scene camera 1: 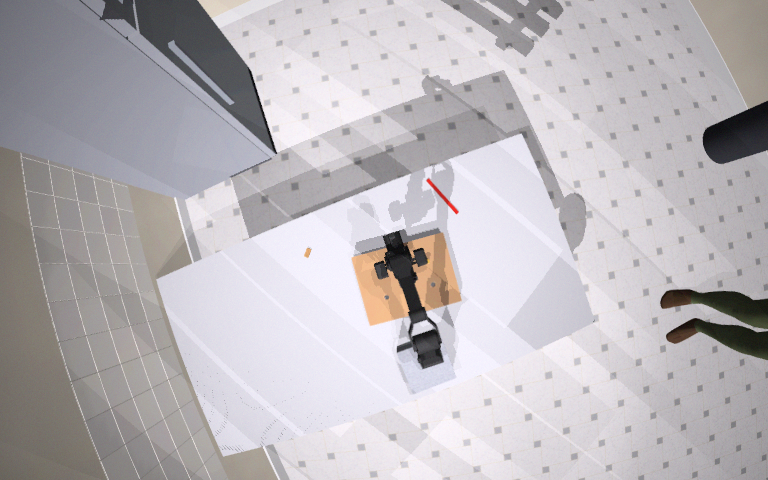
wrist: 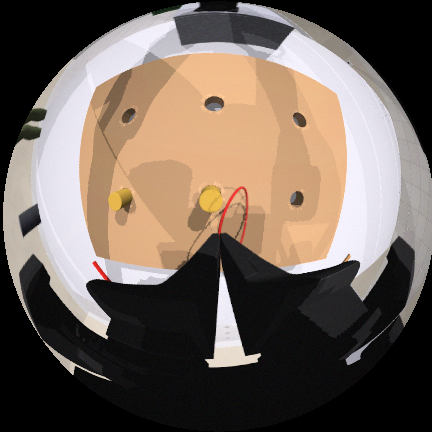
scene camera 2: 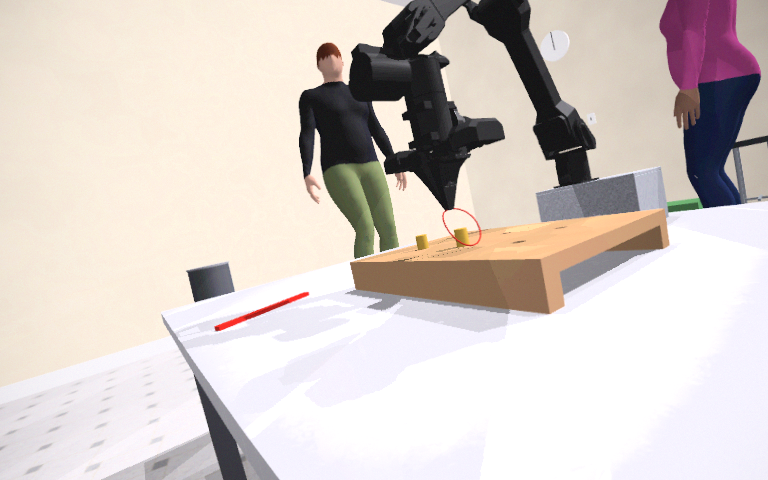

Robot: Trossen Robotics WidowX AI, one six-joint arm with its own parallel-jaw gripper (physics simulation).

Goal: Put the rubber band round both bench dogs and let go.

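Where they show: gripper, fingertip midpoint: (wrist: 218, 238) (scene camera 2: 449, 210); arm's base, link origin: (scene camera 2: 576, 184).
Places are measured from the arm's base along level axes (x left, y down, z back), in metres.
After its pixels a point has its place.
Note:
My gripper (scene camera 2: 449, 208) @(x 0.037, y -0.001, z -0.362 m) (wrist: 218, 238) @(x 0.037, y -0.001, z -0.362 m) is shut on the red rubber band (scene camera 2: 480, 229) @(x 0.059, y 0.035, z -0.332 m) (wrist: 247, 210) at its fingertips. The band hangs as an upright loop above the wooden board (scene camera 1: 373, 311) @(x 0.183, y 0.054, z -0.197 m) (scene camera 2: 447, 283) @(x 0.099, y 0.081, z -0.435 m) (wrist: 260, 150) @(x 0.075, y 0.054, z -0.294 m). Two yellow bench dogs stand upright in the board: the middle dog (scene camera 2: 460, 234) @(x 0.037, y 0.036, z -0.351 m) (wrist: 210, 200) @(x 0.031, y 0.028, z -0.343 m) and the outer dog (scene camera 2: 421, 241) @(x -0.058, y 0.041, z -0.356 m) (wrist: 119, 200) @(x -0.057, y 0.031, z -0.349 m). The band is round neither dog. Its lower part overlaps the middle dog in scene camera 2; whether they touch is unclear. In the wrist view the band appears right of that dog. In scene camera 1 the arm hides the fingertips.
The board has several open holes. A red stick (scene camera 1: 442, 196) @(x -0.191, y 0.097, z -0.600 m) (scene camera 2: 262, 311) @(x -0.179, y 0.100, z -0.611 m) (wrist: 100, 270) @(x -0.220, y 0.099, z -0.540 m) lies on the white table (scene camera 1: 271, 339) @(x 0.653, y 0.104, z -0.147 m) beyond the board. A small orange block (scene camera 1: 307, 252) @(x 0.412, y 0.097, z -0.486 m) lies on the table's other side. The arm stands on a grey base block (scene camera 2: 589, 203) @(x 0.044, y 0.040, z -0.040 m) (wrist: 225, 32) behind the board.

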